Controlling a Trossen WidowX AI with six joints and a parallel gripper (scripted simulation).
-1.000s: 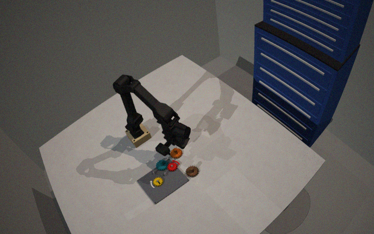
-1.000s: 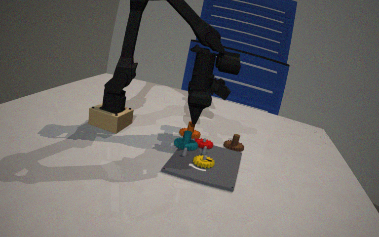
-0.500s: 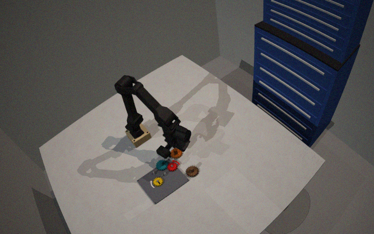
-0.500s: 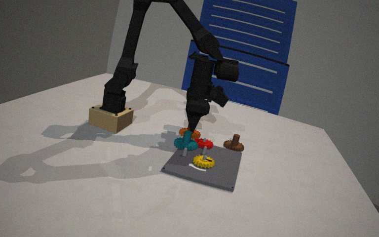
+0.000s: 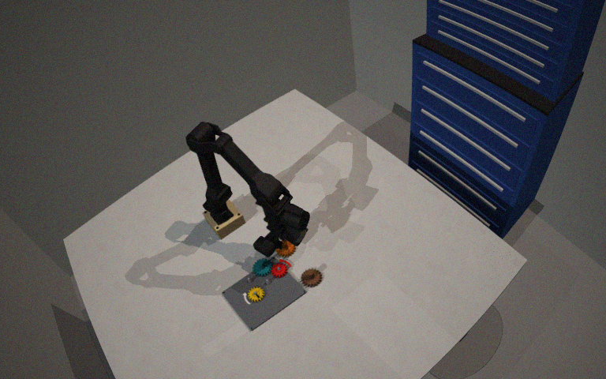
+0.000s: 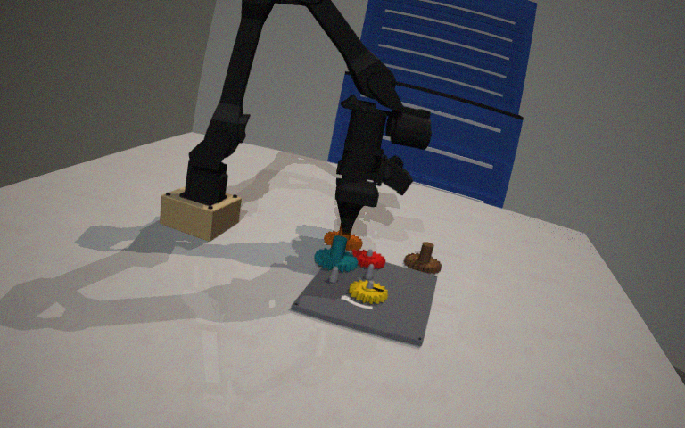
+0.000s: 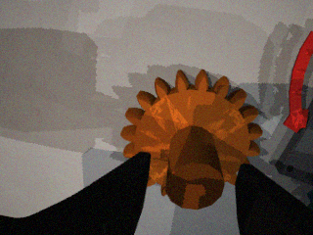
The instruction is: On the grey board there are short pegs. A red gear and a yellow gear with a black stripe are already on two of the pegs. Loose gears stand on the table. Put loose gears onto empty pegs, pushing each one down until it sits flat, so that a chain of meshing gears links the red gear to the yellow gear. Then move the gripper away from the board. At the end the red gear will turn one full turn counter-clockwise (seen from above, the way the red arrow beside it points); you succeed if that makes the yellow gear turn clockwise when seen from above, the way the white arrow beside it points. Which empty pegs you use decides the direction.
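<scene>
Right now my gripper tip is 170 mm to the left of the yellow gear, 80 mm short of it and 10 mm above it. Round my gripper tip: red gear: 70 mm to the right, 60 mm ahead, 10 mm below; orange gear: 10 mm below; red arrow: 50 mm ahead, 40 mm to the right, 20 mm below.
</scene>
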